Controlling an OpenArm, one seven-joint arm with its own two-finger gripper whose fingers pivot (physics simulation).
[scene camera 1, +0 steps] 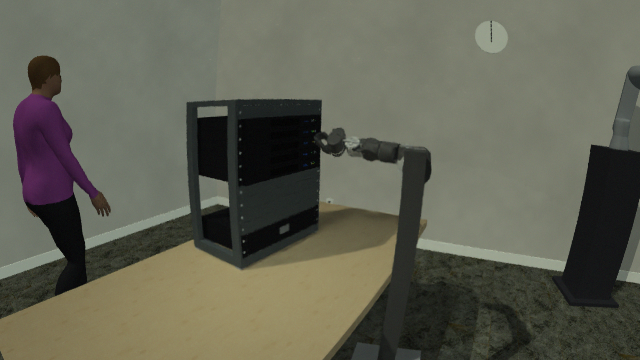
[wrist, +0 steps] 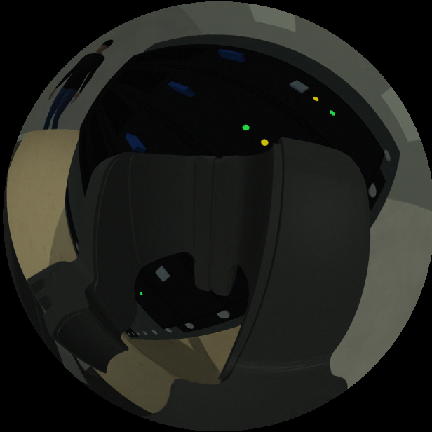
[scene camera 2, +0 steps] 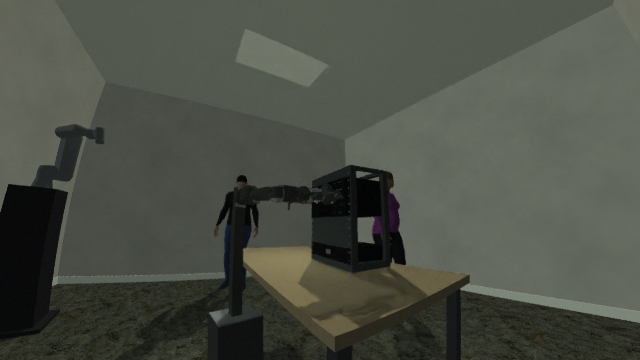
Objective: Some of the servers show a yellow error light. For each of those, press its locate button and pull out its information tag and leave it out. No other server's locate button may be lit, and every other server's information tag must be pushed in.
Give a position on a server rack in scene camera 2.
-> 335,242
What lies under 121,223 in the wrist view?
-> My gripper.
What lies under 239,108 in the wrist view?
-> A server rack.
